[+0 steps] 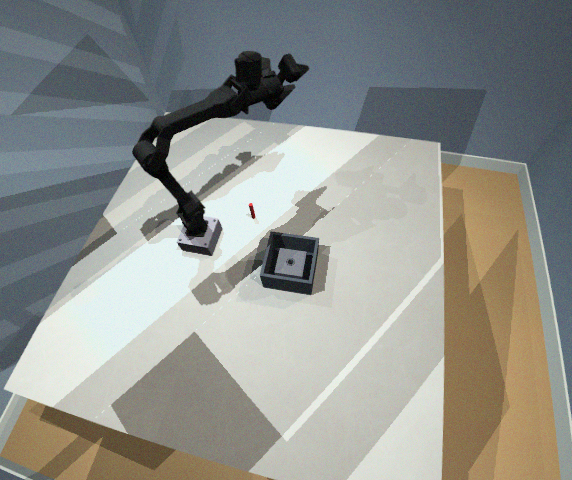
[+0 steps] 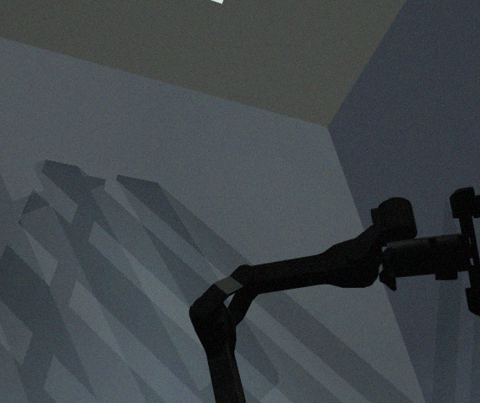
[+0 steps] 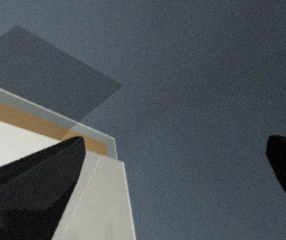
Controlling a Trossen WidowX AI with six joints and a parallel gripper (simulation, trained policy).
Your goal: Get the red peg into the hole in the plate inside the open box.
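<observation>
Right now the red peg is 16 cm behind my gripper tip, 24 cm to the right of it and 38 cm below it. Round my gripper tip: grey plate (1 cm ahead, 43 cm to the right, 37 cm below); dark box (1 cm ahead, 43 cm to the right, 39 cm below).
</observation>
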